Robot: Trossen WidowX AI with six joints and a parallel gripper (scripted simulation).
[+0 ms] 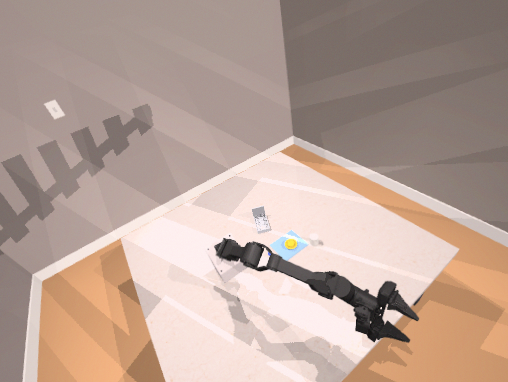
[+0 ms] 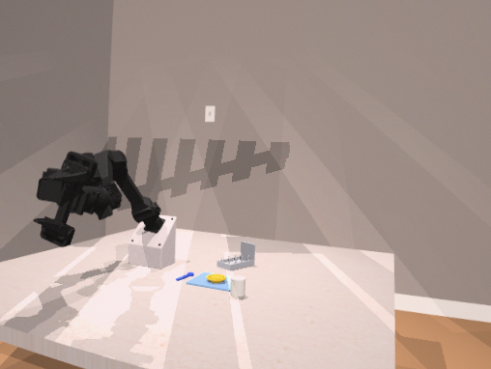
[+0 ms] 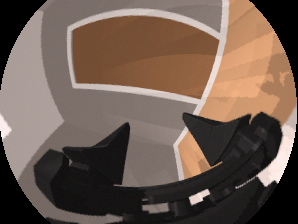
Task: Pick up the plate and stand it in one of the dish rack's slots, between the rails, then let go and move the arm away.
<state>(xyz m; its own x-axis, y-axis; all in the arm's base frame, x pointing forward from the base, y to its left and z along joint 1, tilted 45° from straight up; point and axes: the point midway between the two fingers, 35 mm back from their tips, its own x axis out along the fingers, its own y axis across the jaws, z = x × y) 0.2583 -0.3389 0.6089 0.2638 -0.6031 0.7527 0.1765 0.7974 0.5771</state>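
The white cup is 56 cm to the left of my gripper tip, 29 cm below it and 13 cm ahead of it. From my gripper tip the other things lie so: light blue mat: 63 cm to the left, 31 cm below, 2 cm ahead; then blue spoon: 62 cm to the left, 31 cm below, 8 cm behind; then plate: 62 cm to the left, 30 cm below, 3 cm ahead.
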